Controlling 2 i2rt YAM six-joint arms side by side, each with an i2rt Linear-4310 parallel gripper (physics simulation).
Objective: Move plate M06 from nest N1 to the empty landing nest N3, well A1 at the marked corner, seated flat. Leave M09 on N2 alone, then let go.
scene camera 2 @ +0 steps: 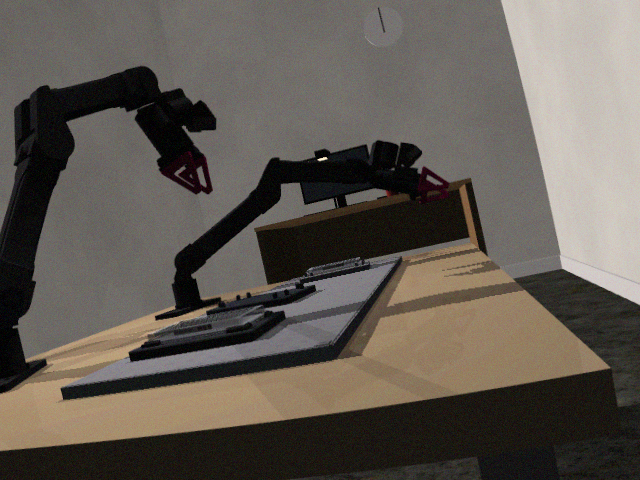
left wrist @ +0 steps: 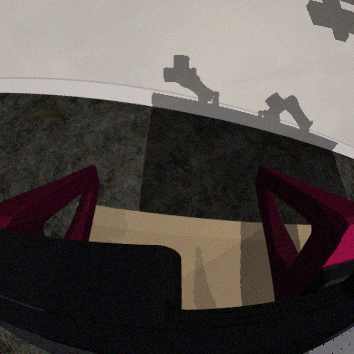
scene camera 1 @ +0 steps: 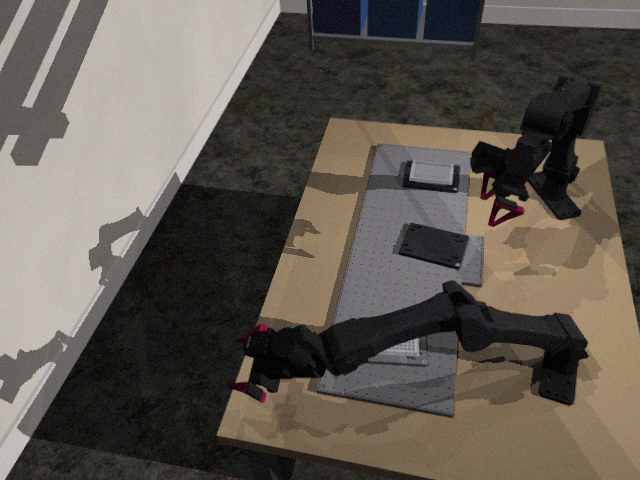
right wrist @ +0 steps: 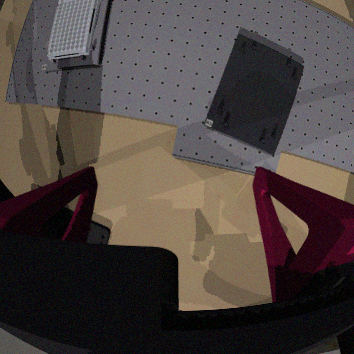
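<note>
A white well plate (scene camera 1: 432, 173) (scene camera 2: 211, 322) sits on a dark nest at the top of scene camera 1. Another white plate (scene camera 1: 407, 347) (scene camera 2: 336, 267) (right wrist: 75, 30) sits on a nest at the bottom, partly hidden by my left arm. Their labels are unreadable, so I cannot tell which is M06. The empty dark nest (scene camera 1: 434, 245) (right wrist: 257, 95) lies between them, turned at an angle, with a white mark at one corner. My right gripper (scene camera 1: 487, 211) (scene camera 2: 202, 191) (right wrist: 174, 175) is open, high beside the board. My left gripper (scene camera 1: 236, 362) (scene camera 2: 446, 190) (left wrist: 176, 173) is open near the table's left edge.
The nests stand on a grey perforated board (scene camera 1: 387, 217) (right wrist: 140, 75) on the wooden table (scene camera 1: 336, 139). My left arm stretches low across the board's bottom part in scene camera 1. A desk with a monitor (scene camera 2: 310, 191) stands behind in scene camera 2.
</note>
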